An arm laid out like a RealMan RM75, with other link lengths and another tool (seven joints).
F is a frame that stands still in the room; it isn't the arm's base.
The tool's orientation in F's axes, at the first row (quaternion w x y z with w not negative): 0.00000, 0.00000, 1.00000, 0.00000
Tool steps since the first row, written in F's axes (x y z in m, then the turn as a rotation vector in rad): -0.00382, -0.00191, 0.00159, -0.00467, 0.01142, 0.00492; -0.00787, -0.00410, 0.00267, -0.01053, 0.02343, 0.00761; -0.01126, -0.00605, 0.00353, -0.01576, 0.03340, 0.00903; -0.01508, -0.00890, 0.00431, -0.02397, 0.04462, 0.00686; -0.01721, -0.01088, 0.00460, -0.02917, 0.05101, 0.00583; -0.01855, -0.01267, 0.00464, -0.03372, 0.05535, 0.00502
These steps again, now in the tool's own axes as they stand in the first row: 0.00382, -0.00191, -0.00159, 0.00467, 0.01142, -0.00492; 0.00787, -0.00410, -0.00267, 0.01053, 0.02343, -0.00761; 0.01126, -0.00605, -0.00353, 0.01576, 0.03340, -0.00903; 0.01508, -0.00890, -0.00431, 0.02397, 0.04462, -0.00686; 0.01721, -0.01088, -0.00460, 0.02917, 0.05101, -0.00583; 0.01855, -0.01267, -0.00464, 0.03372, 0.05535, -0.00502
